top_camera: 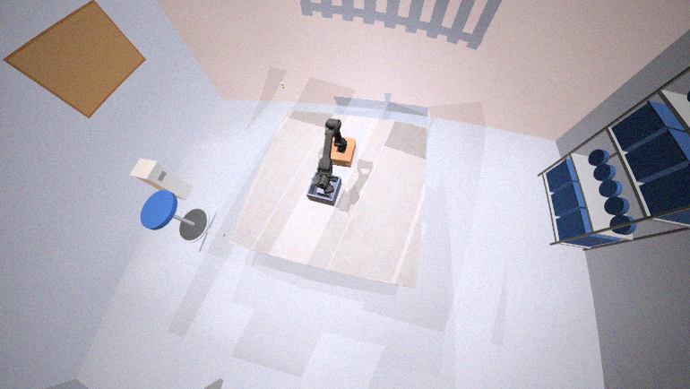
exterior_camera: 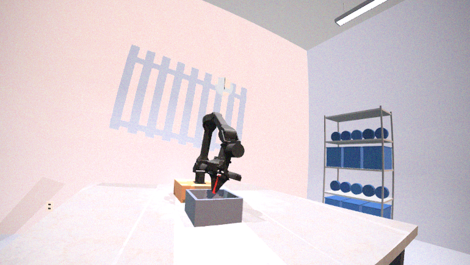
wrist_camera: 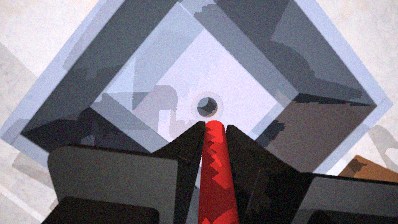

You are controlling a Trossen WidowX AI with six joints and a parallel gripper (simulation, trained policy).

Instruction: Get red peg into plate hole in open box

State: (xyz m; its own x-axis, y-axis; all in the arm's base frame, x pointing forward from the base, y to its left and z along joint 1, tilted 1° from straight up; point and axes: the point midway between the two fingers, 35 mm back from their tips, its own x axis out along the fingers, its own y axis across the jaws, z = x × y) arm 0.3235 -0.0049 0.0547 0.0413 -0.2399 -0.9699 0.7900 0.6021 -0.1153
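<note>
Right now my gripper tip is 3 cm below the red peg and 1 cm to the right of it. Also, from my gripper tip: pale plate: 6 cm below, 1 cm to the right; then grey box: 8 cm below, 1 cm to the right.
</note>
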